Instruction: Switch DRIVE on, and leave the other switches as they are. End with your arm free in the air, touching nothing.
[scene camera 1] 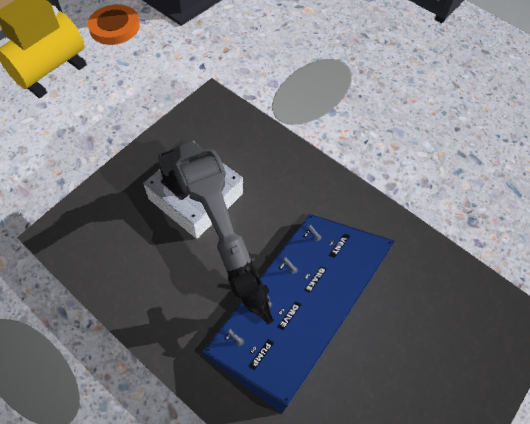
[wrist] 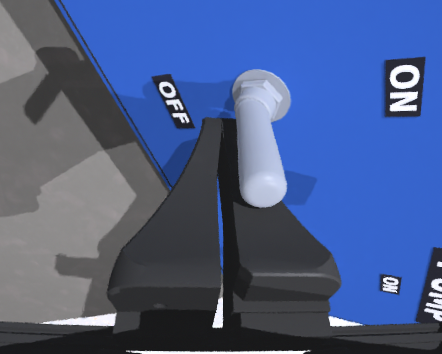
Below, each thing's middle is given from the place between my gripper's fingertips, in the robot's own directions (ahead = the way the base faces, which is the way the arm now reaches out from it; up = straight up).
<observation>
Now: the blue switch panel [scene camera 1: 309, 304] 80 mm ahead of my hand, 80 mm to the left of it and 10 mm below it.
</observation>
